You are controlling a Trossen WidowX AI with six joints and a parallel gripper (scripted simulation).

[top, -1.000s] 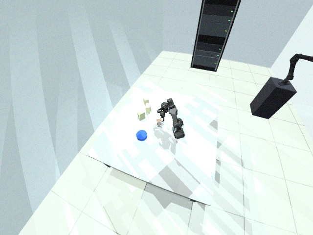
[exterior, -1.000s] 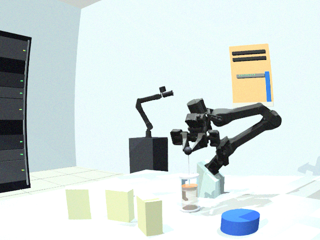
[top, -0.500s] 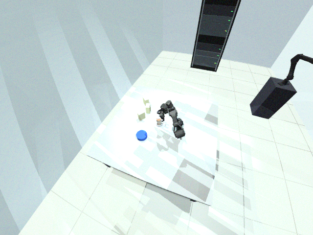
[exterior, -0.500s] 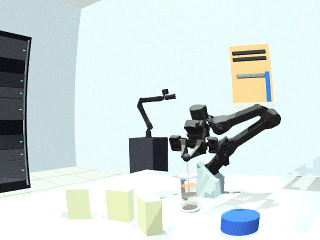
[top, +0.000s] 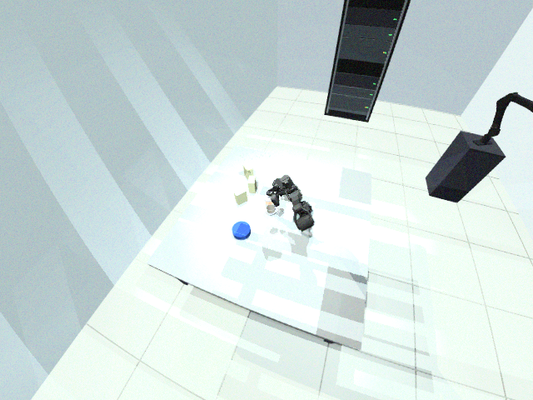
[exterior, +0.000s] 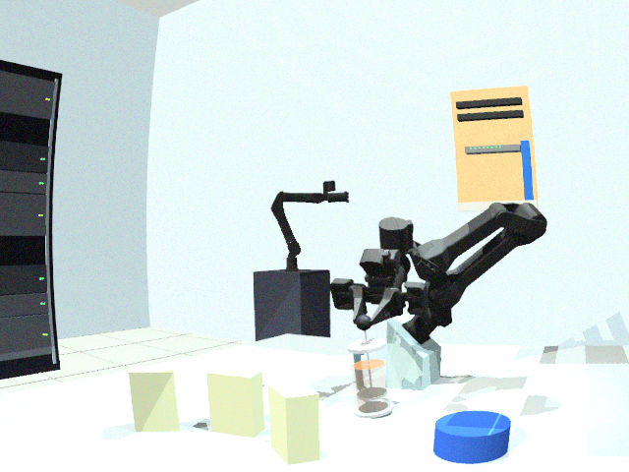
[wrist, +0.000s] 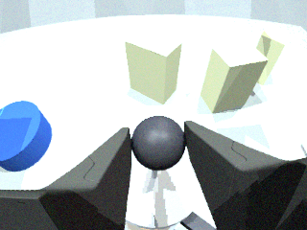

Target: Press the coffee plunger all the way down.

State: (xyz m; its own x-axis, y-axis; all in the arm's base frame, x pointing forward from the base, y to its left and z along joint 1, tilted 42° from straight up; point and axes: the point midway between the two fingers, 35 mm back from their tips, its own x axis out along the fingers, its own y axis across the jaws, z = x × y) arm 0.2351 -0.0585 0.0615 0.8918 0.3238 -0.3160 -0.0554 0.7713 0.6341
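Right now the glass coffee press is 30 mm behind my gripper tip, 10 mm to the right of it and 90 mm below it. From my gripper tip the other things lie so: blue round puck (100 mm ahead, 240 mm to the left, 160 mm below).
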